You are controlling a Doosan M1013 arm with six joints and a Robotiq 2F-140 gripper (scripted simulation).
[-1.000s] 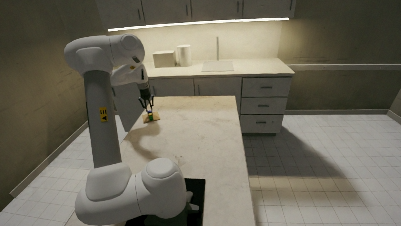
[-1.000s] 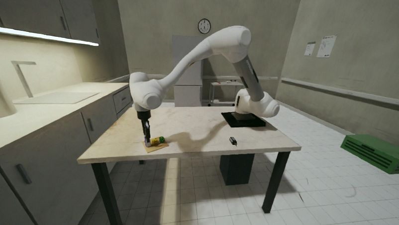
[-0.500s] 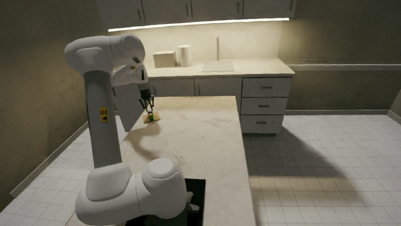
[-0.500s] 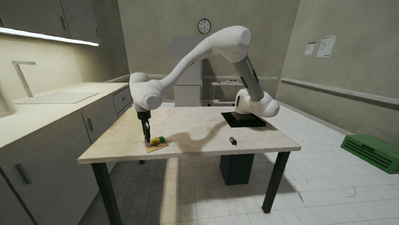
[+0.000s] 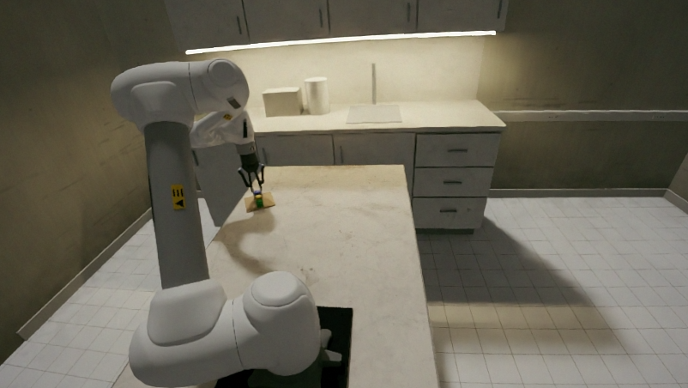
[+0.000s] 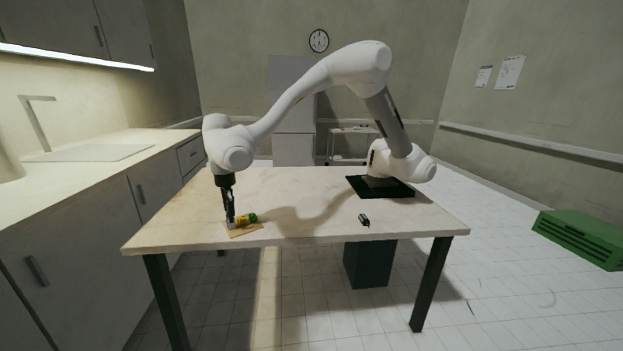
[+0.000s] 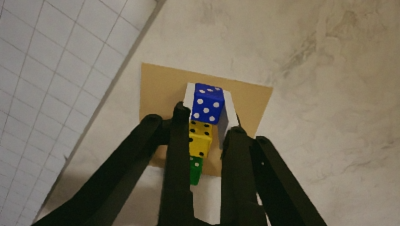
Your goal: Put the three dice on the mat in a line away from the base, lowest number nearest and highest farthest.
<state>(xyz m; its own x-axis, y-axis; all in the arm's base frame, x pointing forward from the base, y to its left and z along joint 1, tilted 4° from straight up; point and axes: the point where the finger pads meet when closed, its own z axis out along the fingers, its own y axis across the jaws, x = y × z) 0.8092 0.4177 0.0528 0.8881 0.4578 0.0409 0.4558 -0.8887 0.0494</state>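
Right now my hand is 20 mm above the blue die. From my hand the other things lie so: yellow die 40 mm behind, 20 mm to the right, 20 mm below; tan mat 40 mm behind, 20 mm to the right, 40 mm below; green die 80 mm behind, 40 mm to the right, 20 mm below.
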